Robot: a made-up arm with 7 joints.
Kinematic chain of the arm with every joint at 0, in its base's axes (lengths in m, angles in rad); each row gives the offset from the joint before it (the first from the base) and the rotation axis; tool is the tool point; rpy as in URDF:
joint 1: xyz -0.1 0 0.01 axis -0.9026 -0.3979 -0.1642
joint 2: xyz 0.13 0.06 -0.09 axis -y
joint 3: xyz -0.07 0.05 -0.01 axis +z
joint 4: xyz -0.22 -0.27 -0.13 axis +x
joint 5: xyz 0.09 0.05 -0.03 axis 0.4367 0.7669 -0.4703
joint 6: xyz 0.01 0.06 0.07 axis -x
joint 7: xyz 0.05 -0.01 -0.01 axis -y
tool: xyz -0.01 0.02 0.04 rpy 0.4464 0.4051 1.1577
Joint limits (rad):
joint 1: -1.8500..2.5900
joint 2: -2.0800..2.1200
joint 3: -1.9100..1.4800
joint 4: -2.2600..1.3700
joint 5: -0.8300..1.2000
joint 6: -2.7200..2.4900
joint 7: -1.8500..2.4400
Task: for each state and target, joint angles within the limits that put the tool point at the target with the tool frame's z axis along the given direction. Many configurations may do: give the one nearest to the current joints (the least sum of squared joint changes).
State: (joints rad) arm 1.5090 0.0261 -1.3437 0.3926 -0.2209 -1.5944 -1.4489
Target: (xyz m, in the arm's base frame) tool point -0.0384 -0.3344 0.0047 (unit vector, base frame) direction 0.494 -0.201 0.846
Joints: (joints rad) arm 1.4175 0.4941 -0.7369 0.3849 0.8948 -1.5527 -1.1564
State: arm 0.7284 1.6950 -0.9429 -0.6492 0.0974 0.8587 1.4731
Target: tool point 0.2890 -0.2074 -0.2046 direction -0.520 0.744 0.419
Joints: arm 0.8565 1.5059 -1.2326 -0.7177 0.9120 0.6881 1.2081
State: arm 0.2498 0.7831 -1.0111 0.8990 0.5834 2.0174 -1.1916
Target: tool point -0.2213 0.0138 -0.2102 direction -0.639 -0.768 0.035
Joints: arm 0.4636 0.0871 -1.3767 0.7175 0.1098 2.4525 -1.8500
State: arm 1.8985 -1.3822 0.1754 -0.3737 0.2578 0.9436 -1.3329
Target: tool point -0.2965 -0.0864 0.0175 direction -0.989 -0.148 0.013
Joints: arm 1.9329 -0.9082 -0.5636 -0.6347 1.0526 1.0112 -1.7078
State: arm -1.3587 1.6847 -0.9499 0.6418 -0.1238 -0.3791 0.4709
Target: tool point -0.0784 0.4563 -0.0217 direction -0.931 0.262 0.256
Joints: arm -1.2791 1.7477 -1.0697 0.5215 -0.4580 -0.0958 0.6424
